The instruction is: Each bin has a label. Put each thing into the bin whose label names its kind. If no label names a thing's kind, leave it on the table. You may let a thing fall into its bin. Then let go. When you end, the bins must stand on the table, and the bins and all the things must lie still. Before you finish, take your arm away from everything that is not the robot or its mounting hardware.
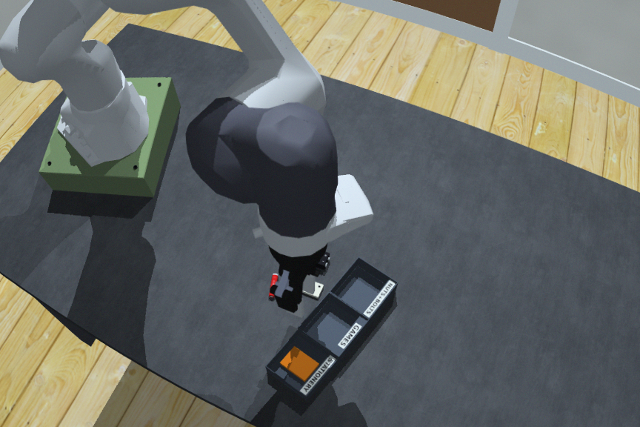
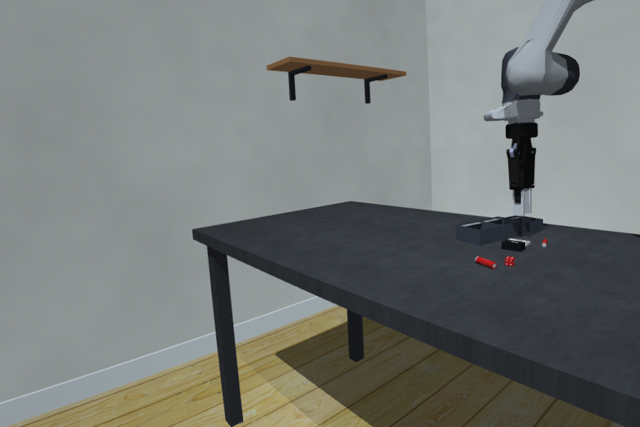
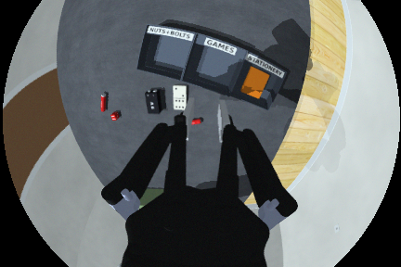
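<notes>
My hand is 2 cm past the white domino, 5 cm to the right of it and 9 cm above it. Round my hand: bin tray 6 cm ahead, 8 cm below; black 9V battery 3 cm behind, 11 cm to the left, 9 cm below; orange block 4 cm ahead, 8 cm to the right, 8 cm below.
</notes>
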